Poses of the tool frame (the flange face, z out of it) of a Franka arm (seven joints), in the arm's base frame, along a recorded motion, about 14 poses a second.
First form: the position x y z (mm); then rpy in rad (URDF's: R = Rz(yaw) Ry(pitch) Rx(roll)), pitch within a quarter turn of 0, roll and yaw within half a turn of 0.
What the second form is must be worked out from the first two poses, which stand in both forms.
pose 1, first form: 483.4, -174.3, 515.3, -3.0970, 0.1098, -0.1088
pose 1, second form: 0.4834, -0.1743, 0.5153, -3.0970, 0.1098, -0.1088
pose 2, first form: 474.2, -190.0, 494.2, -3.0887, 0.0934, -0.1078
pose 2, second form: 0.4742, -0.1900, 0.4942, -3.0887, 0.0934, -0.1078
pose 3, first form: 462.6, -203.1, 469.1, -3.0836, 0.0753, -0.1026
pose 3, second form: 0.4626, -0.2031, 0.4691, -3.0836, 0.0753, -0.1026
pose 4, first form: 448.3, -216.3, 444.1, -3.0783, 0.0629, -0.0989
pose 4, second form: 0.4483, -0.2163, 0.4441, -3.0783, 0.0629, -0.0989
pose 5, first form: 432.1, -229.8, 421.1, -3.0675, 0.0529, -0.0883
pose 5, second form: 0.4321, -0.2298, 0.4211, -3.0675, 0.0529, -0.0883
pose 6, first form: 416.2, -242.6, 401.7, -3.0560, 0.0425, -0.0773
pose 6, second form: 0.4162, -0.2426, 0.4017, -3.0560, 0.0425, -0.0773
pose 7, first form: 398.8, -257.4, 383.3, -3.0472, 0.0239, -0.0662
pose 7, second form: 0.3988, -0.2574, 0.3833, -3.0472, 0.0239, -0.0662
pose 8, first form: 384.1, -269.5, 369.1, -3.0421, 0.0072, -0.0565
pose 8, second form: 0.3841, -0.2695, 0.3691, -3.0421, 0.0072, -0.0565
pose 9, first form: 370.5, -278.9, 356.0, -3.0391, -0.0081, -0.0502
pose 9, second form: 0.3705, -0.2789, 0.3560, -3.0391, -0.0081, -0.0502
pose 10, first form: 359.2, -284.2, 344.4, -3.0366, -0.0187, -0.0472
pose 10, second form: 0.3592, -0.2842, 0.3444, -3.0366, -0.0187, -0.0472
